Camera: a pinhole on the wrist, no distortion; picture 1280 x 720 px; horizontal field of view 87.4 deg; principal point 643.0 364.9 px. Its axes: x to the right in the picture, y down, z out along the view. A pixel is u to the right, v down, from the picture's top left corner.
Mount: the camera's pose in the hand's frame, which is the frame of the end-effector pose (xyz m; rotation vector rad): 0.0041 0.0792 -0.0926 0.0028 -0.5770 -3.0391
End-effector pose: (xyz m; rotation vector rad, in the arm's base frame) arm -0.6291 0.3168 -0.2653 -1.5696 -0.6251 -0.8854
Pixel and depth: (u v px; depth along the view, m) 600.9 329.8 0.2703
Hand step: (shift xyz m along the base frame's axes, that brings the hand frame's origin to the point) 0.1937 0.1130 -0.1028
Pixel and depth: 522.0 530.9 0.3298
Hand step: 0.1860 0.2098 -0.0313
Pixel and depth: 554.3 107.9 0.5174
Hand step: 0.4594 0.2188 -0.2288
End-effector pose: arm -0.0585 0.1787 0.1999 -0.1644 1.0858 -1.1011
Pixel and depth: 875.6 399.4 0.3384
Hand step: 0.2892 0.0931 0.0819
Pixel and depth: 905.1 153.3 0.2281
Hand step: 0.2133 0.1469 -0.0290
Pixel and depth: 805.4 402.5 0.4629
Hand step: 0.4052 0.0632 0.1173
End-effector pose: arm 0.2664 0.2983 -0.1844 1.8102 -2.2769 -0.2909
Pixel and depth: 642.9 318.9 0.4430
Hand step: -0.3404 0.0679 -0.2177
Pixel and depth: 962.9 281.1 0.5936
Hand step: -0.3911 0.3684 -0.3281
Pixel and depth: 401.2 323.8 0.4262
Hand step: -0.3671 -0.0831 -0.1968
